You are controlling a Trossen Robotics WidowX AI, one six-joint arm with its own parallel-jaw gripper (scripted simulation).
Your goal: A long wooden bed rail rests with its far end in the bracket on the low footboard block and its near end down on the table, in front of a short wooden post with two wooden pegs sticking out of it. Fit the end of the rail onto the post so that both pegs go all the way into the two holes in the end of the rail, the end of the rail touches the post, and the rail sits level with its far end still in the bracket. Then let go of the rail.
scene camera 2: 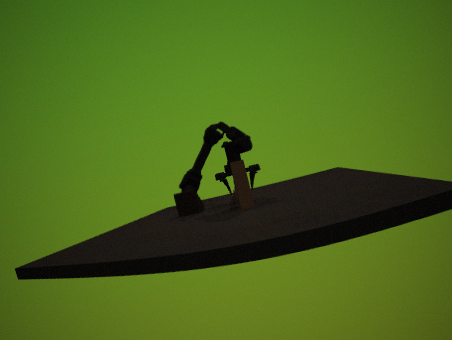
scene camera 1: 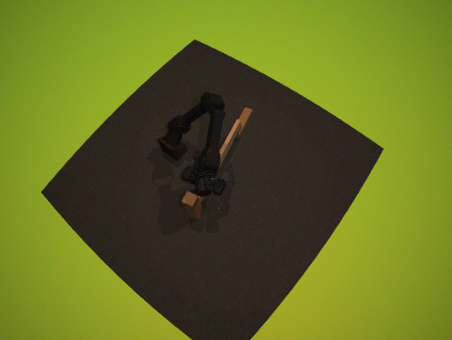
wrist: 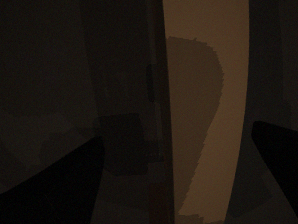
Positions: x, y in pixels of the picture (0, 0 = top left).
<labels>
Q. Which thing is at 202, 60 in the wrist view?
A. A wooden rail.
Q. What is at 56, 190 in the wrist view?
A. The gripper.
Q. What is the gripper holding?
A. Nothing.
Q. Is the gripper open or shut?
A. Open.
</labels>
